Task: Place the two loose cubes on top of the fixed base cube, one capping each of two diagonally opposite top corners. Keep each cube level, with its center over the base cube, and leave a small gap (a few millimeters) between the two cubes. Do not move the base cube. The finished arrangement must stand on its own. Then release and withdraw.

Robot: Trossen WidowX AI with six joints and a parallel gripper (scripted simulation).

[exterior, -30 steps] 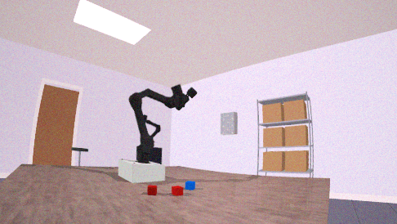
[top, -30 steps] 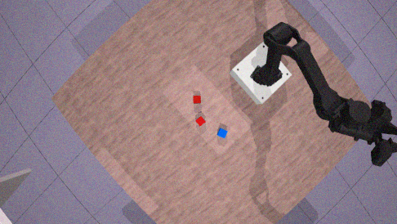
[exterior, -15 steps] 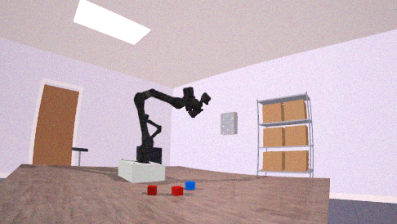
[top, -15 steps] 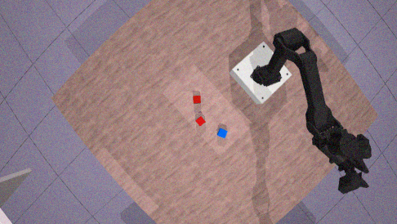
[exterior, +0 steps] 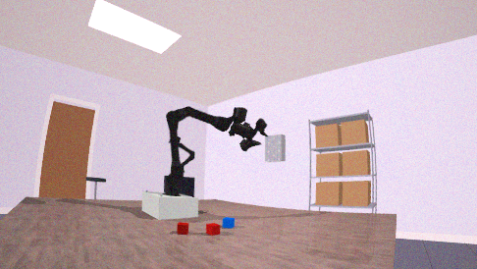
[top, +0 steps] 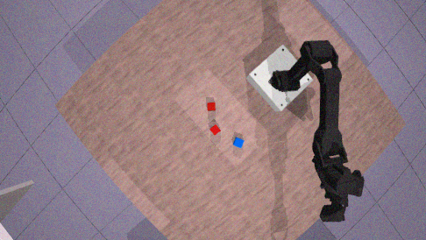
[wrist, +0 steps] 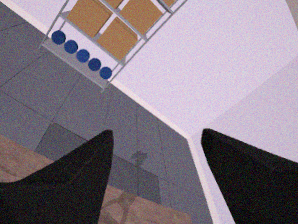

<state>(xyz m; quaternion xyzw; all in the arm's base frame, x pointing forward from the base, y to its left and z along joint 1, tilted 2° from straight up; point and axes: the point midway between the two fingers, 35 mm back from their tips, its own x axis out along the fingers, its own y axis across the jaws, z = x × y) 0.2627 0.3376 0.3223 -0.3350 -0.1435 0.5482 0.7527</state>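
Right now the blue cube is 38 cm below my gripper tip, 36 cm to the right of it and 2 cm ahead of it.
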